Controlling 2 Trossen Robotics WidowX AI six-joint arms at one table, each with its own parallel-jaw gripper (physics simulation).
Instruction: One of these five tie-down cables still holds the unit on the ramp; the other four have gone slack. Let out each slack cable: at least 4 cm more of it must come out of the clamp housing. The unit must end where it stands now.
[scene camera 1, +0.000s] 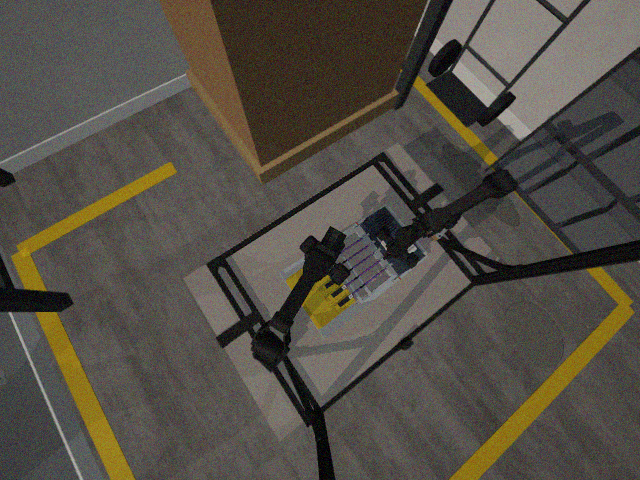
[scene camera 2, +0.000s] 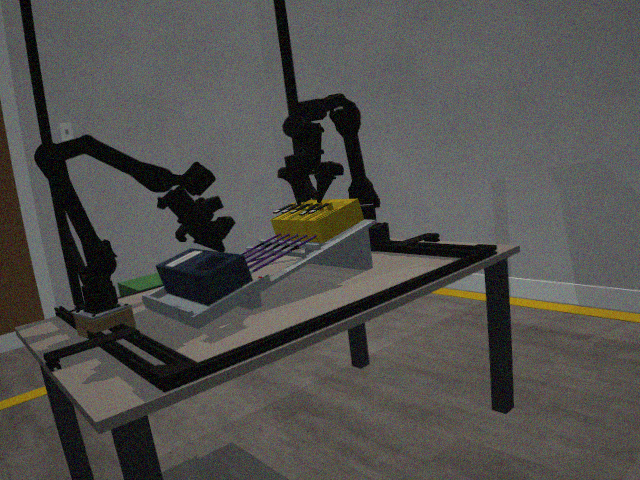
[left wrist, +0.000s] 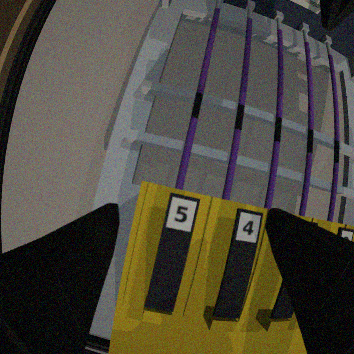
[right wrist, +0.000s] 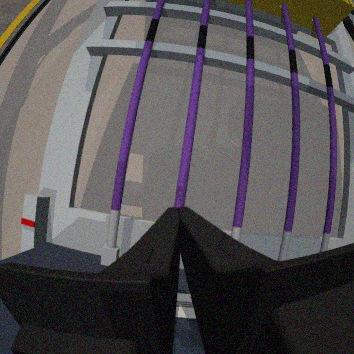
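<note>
The yellow clamp housing (scene camera 1: 323, 310) (scene camera 2: 338, 219) (left wrist: 200, 330) sits high on the grey ramp (scene camera 2: 341, 253). Its dark levers 5 (left wrist: 167, 270) and 4 (left wrist: 235, 277) lie side by side in the left wrist view. Several purple cables, each with a black band, run from the housing to the dark blue unit (scene camera 2: 206, 276) low on the ramp; the cable in line with lever 5 (left wrist: 205, 75) is leftmost there. My left gripper (left wrist: 195, 216) (scene camera 2: 311, 200) is open and empty, its fingers either side of levers 5 and 4. My right gripper (right wrist: 177, 216) (scene camera 2: 221, 248) is shut and empty above the unit.
Two grey crossbars (right wrist: 220, 60) span the ramp under the cables. A red mark (right wrist: 28, 222) shows beside a grey post near the unit. A green block (scene camera 2: 139, 284) lies behind the unit. A black frame (scene camera 2: 310, 325) runs along the table edge.
</note>
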